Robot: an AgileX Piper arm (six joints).
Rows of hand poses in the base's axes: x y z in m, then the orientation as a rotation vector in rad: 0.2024 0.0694 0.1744 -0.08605 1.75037 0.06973; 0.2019 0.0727 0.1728 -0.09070 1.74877 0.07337; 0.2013 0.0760 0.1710 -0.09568 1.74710 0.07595; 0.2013 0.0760 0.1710 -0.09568 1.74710 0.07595; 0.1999 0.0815 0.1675 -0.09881 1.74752 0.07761; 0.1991 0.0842 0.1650 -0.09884 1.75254 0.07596; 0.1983 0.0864 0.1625 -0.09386 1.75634 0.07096; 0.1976 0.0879 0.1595 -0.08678 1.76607 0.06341; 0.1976 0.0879 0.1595 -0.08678 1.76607 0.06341; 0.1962 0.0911 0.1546 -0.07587 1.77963 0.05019; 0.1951 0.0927 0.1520 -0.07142 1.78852 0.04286; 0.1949 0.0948 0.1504 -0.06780 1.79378 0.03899; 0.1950 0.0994 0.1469 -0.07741 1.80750 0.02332; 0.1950 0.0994 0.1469 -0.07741 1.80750 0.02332; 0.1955 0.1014 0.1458 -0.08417 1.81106 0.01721; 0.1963 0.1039 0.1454 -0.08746 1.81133 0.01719; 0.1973 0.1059 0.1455 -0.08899 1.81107 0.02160; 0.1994 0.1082 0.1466 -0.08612 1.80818 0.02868; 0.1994 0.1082 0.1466 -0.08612 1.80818 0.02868; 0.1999 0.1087 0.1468 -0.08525 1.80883 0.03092; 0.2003 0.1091 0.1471 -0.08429 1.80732 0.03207; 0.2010 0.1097 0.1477 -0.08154 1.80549 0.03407; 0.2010 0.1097 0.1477 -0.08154 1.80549 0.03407
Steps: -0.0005 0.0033 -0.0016 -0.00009 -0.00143 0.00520; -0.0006 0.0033 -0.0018 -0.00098 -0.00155 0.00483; 0.0000 0.0000 0.0000 0.00000 0.00000 0.00000; -0.0014 0.0055 -0.0035 -0.00067 0.00050 0.00303; -0.0008 0.0027 -0.0025 -0.00140 0.00491 -0.00100; -0.0008 0.0022 -0.0025 -0.00077 0.00354 -0.00623; -0.0007 0.0015 -0.0030 -0.00161 0.00935 -0.00916; 0.0000 0.0000 0.0000 0.00000 0.00000 0.00000; -0.0014 0.0032 -0.0049 -0.00348 0.01295 -0.01491; -0.0011 0.0016 -0.0026 -0.00286 0.00858 -0.00718; -0.0002 0.0021 -0.0016 -0.00083 0.00510 -0.00465; 0.0001 0.0046 -0.0035 -0.01629 0.01322 -0.00218; 0.0000 0.0000 0.0000 0.00000 0.00000 0.00000; 0.0005 0.0020 -0.0011 -0.00790 0.00343 0.00125; 0.0008 0.0025 -0.0004 -0.00179 0.00032 0.00223; 0.0010 0.0020 0.0001 0.00220 -0.00007 0.00341; 0.0021 0.0023 0.0011 0.00647 -0.00264 0.00191; 0.0000 0.0000 0.0000 0.00000 0.00000 0.00000; 0.0005 0.0005 0.0002 0.00197 0.00073 0.00059; 0.0004 0.0004 0.0003 0.00135 -0.00147 0.00000; 0.0007 0.0006 0.0006 0.00291 -0.00177 -0.00076; 0.0000 0.0000 0.0000 0.00000 0.00000 0.00000
